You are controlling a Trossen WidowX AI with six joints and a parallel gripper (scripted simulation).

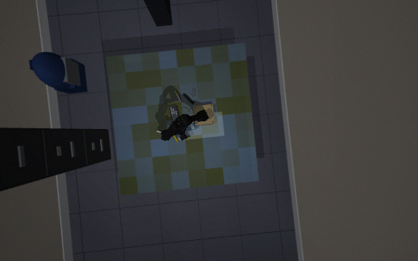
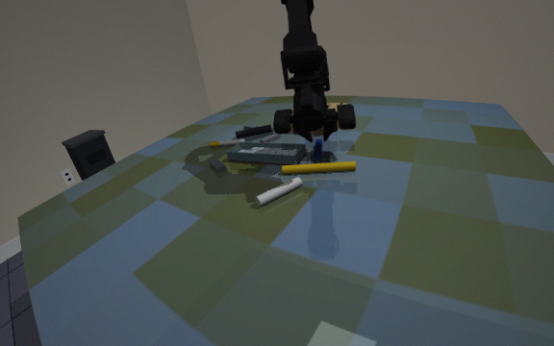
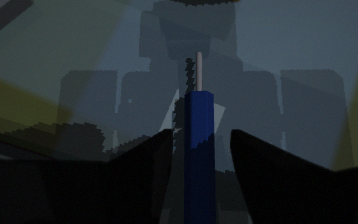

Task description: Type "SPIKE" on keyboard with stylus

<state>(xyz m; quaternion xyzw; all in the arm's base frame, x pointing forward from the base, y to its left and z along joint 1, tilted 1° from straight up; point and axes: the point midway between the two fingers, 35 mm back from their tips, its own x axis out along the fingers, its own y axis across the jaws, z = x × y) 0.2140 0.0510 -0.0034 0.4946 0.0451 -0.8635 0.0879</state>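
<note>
The blue stylus is 1 cm below my gripper tip and 1 cm behind it. The rest, counted from my gripper tip: yellow cylinder: 12 cm ahead, 3 cm to the left, 1 cm below; white cylinder: 22 cm ahead, 2 cm to the right, 1 cm below; grey stylus tip: 5 cm behind, 1 cm to the right, 1 cm below.
</note>
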